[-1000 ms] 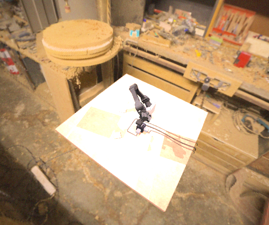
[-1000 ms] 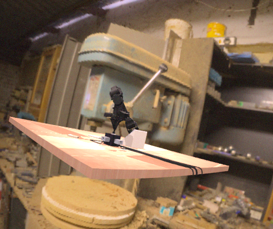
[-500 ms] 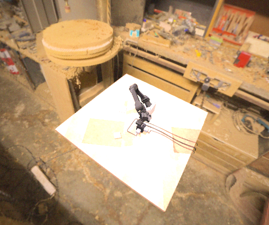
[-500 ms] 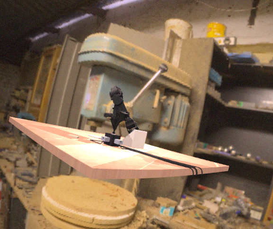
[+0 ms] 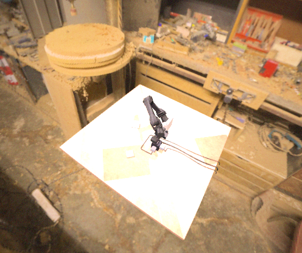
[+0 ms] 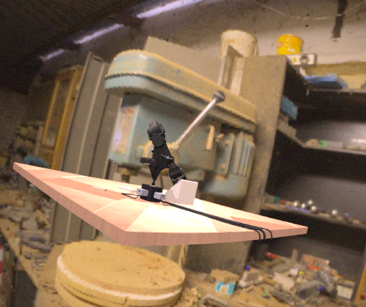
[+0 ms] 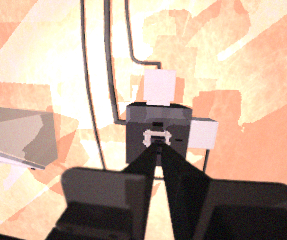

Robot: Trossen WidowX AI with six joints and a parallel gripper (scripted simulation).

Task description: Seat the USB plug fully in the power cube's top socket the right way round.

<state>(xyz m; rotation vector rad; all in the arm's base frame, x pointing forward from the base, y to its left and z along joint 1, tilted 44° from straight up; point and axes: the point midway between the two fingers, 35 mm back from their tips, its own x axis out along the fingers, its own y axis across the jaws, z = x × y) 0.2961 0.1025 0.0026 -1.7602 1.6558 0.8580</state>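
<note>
The dark USB plug lies 2 cm below my gripper tip. The rest, counted from my gripper tip: pale flat piece: 21 cm ahead, 16 cm to the right, 10 cm below.
</note>
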